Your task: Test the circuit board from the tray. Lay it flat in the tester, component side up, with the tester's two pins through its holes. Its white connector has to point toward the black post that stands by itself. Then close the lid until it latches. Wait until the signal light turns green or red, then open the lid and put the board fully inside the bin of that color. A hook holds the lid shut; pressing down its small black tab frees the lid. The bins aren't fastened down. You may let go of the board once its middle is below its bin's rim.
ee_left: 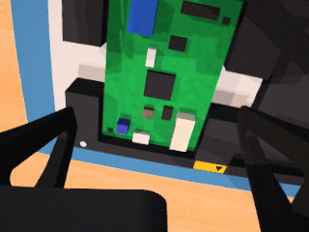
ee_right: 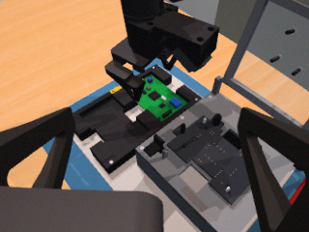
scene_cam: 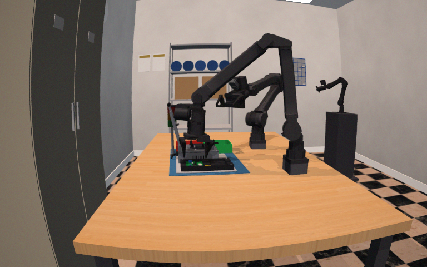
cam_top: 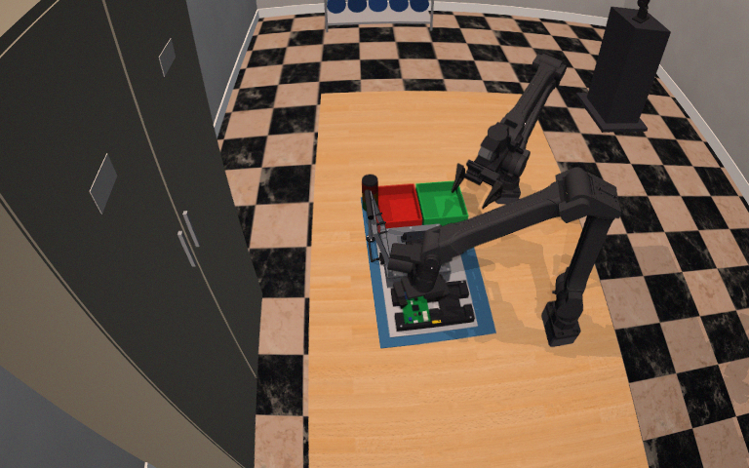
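The green circuit board lies 4 cm below my left hand and 1 cm to the right of it. The rest, counted from my left hand: clear lid 18 cm to the right, 13 cm above, 8 cm ahead; hook 12 cm to the right, 10 cm behind, 3 cm above; red bin 38 cm to the right, 4 cm below, 1 cm behind.
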